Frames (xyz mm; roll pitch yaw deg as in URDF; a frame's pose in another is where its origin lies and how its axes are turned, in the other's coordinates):
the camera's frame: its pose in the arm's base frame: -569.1 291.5 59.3 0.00 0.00 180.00
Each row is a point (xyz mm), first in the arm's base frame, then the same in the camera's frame.
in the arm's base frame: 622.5 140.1 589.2
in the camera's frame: -1191.6 151.4 529.9
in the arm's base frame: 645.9 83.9 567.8
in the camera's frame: -1215.0 207.6 508.5
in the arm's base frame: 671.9 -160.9 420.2
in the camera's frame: -1241.0 452.4 360.9
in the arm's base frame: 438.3 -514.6 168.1
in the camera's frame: -1007.4 806.1 108.8
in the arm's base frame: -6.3 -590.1 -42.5
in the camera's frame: -562.8 881.6 -101.8
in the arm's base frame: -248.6 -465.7 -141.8
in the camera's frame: -320.5 757.2 -201.1
